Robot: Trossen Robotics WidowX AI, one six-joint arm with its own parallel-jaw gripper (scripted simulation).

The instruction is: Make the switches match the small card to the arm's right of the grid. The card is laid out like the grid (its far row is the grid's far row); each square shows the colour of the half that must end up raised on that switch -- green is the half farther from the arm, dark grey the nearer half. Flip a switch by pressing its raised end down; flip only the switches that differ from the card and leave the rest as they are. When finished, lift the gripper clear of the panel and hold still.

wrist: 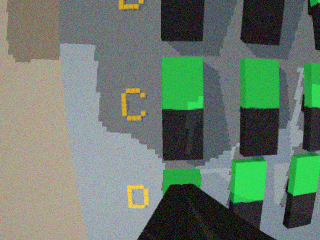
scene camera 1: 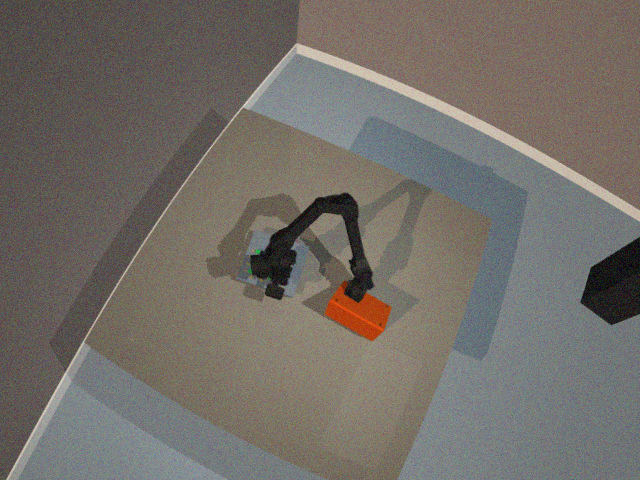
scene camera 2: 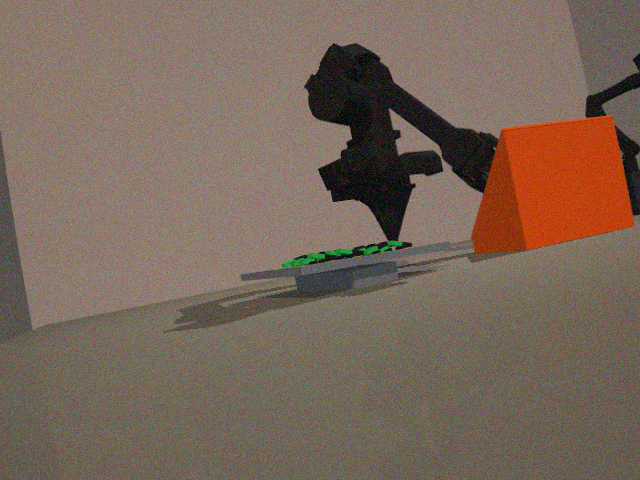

Labels:
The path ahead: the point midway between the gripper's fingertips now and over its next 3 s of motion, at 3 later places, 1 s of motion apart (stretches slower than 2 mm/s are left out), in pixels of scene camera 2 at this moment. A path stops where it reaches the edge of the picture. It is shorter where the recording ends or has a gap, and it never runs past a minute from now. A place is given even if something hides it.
The gripper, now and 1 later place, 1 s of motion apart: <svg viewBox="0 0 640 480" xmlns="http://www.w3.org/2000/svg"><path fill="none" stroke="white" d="M393 241L386 210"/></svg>

